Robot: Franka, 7 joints.
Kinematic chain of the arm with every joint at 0, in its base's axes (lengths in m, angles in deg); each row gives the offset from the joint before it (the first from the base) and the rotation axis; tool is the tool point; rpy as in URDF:
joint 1: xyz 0 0 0.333 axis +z
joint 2: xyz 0 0 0 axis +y
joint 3: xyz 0 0 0.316 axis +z
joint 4: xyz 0.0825 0 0 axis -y
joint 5: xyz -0.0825 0 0.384 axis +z
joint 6: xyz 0 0 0 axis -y
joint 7: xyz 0.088 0 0 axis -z
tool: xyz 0 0 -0.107 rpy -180 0 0
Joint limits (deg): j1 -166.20..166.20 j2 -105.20..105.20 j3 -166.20..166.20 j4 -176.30..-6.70 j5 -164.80..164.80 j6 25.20..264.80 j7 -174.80..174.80
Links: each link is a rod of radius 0.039 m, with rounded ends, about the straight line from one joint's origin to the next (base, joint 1, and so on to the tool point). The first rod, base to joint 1, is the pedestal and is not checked.
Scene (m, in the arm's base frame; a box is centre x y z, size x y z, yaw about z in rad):
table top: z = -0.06
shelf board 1: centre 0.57 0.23 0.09 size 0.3 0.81 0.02 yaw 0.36
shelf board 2: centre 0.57 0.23 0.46 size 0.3 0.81 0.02 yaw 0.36
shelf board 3: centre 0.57 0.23 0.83 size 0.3 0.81 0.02 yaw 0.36
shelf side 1: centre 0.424 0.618 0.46 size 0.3 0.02 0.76 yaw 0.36
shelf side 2: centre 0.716 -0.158 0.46 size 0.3 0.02 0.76 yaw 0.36
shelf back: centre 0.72 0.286 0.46 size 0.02 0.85 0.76 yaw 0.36
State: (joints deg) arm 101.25 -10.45 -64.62 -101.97 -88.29 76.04 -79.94
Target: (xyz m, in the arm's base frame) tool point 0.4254 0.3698 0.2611
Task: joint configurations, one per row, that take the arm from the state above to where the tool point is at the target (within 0.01 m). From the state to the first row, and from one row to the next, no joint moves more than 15 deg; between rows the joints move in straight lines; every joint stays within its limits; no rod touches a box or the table.
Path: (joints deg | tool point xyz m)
1: 96.24 -23.41 -51.49 -109.79 -81.69 64.35 -79.94 | 0.4581 0.1456 0.6292
2: 91.24 -36.37 -38.37 -117.60 -75.09 52.66 -79.94 | 0.3811 0.1197 0.6353
3: 86.23 -49.33 -25.24 -125.42 -68.50 40.97 -79.94 | 0.2893 0.0778 0.6500
4: 89.77 -36.40 -27.38 -128.94 -70.10 48.07 -79.94 | 0.2996 0.1727 0.5929
5: 93.31 -23.47 -29.51 -132.46 -71.71 55.17 -79.94 | 0.2976 0.2469 0.5178
6: 96.85 -10.54 -31.65 -135.99 -73.32 62.27 -79.94 | 0.2874 0.2951 0.4319
7: 100.39 2.39 -33.79 -139.51 -74.93 69.37 -79.94 | 0.2740 0.3153 0.3436
8: 103.93 15.32 -35.93 -143.03 -76.54 76.46 -79.94 | 0.2620 0.3083 0.2611
9: 97.61 25.40 -38.82 -131.09 -81.88 85.14 -79.94 | 0.3429 0.3453 0.2607
10: 91.29 35.49 -41.72 -119.14 -87.21 93.81 -79.94 | 0.4254 0.3698 0.2611

